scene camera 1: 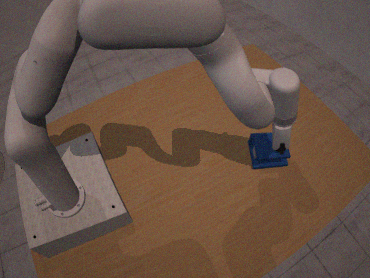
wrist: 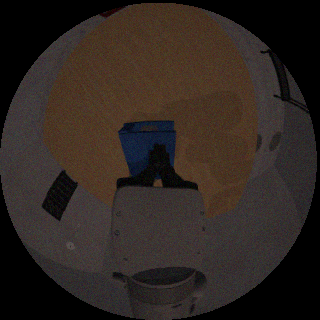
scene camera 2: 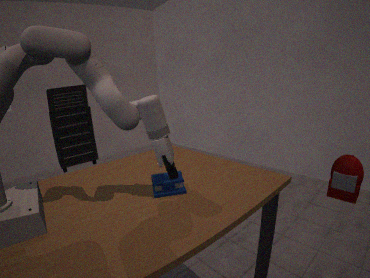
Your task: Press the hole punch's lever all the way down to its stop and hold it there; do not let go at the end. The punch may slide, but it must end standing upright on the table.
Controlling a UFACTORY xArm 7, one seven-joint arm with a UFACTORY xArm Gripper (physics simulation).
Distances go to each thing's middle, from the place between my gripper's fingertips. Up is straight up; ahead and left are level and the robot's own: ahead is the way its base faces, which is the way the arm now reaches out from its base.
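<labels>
Relative to my hand, the blue hole punch (scene camera 1: 256,164) is 3 cm below, 3 cm to the left and 1 cm behind; the lever (wrist: 135,144) is 2 cm below, 3 cm to the left and 1 cm behind.
</labels>
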